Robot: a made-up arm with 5 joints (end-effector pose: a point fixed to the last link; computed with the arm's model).
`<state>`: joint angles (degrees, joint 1 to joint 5).
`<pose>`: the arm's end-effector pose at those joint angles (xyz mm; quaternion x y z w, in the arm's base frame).
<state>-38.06 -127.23 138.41 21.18 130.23</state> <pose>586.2 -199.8 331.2 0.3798 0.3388 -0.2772 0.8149</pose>
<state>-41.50 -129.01 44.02 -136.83 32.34</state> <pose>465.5 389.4 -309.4 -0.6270 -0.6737 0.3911 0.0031</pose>
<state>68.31 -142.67 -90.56 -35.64 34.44</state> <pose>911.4 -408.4 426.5 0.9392 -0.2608 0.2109 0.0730</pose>
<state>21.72 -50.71 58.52 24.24 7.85</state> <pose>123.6 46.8 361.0 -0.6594 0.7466 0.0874 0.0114</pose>
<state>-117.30 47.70 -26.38 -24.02 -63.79</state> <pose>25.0 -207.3 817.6 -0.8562 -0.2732 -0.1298 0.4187</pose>
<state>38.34 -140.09 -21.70 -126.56 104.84</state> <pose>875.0 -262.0 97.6 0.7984 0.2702 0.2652 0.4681</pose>
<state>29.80 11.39 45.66 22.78 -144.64</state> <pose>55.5 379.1 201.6 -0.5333 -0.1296 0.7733 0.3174</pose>
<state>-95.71 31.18 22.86 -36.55 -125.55</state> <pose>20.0 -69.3 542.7 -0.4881 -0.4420 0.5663 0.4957</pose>
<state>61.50 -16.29 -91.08 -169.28 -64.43</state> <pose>-155.6 951.5 -175.9 0.2030 0.1277 0.4995 0.8324</pose>
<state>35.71 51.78 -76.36 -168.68 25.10</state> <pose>-617.4 263.8 -481.4 -0.5752 0.3516 0.7181 0.1729</pose>
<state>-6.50 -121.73 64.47 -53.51 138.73</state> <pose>418.4 -218.2 86.5 0.8569 0.1015 -0.1179 0.4914</pose>
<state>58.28 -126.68 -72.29 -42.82 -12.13</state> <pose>960.8 -274.5 222.6 0.9503 -0.1525 -0.2711 0.0118</pose>
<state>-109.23 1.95 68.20 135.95 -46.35</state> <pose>388.5 -23.0 446.7 0.4742 0.1244 -0.3298 0.8068</pose>
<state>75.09 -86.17 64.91 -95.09 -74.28</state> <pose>390.4 123.8 578.1 -0.1719 -0.8004 -0.5732 0.0345</pose>
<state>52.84 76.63 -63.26 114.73 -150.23</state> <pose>-265.4 -147.6 -343.0 0.4701 0.1524 0.8687 0.0344</pose>
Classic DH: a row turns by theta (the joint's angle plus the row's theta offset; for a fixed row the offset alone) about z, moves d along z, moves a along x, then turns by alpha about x. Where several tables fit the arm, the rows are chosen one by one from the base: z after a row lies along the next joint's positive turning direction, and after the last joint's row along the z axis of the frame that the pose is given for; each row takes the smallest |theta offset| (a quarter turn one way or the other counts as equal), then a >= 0, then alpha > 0; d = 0 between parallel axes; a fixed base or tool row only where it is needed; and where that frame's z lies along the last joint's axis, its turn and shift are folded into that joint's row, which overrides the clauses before.
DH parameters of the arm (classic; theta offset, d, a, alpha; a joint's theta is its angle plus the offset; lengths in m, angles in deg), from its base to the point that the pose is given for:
base (fixed): 90 0.256 0.142 -90
joint 1: -53.86 -0.0629 -0.017 62.26
joint 2: 71.23 -0.3715 0.3399 -121.47
joint 3: 43.92 -0.4129 0.0246 -89.82
joint 4: -72.84 0.411 -0.0893 110.88
joint 5: -83.55 0.2243 -0.1355 -74.06
tool (fixed): 171.21 -0.0023 0 0

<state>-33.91 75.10 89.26 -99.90 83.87</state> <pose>-302.9 323.2 562.4 0.3018 -0.3422 0.4434 0.7715</pose>
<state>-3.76 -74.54 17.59 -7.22 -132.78</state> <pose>414.1 157.8 254.6 0.0605 -0.1264 0.7543 0.6414</pose>
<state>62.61 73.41 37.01 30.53 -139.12</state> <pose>-42.3 137.0 -16.1 0.4877 0.0282 -0.7734 0.4039</pose>
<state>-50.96 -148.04 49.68 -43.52 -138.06</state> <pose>210.1 134.7 -69.3 0.8834 -0.0578 0.4449 0.1349</pose>
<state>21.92 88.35 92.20 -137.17 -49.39</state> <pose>-331.4 333.5 304.2 0.3431 -0.8162 0.1259 0.4474</pose>
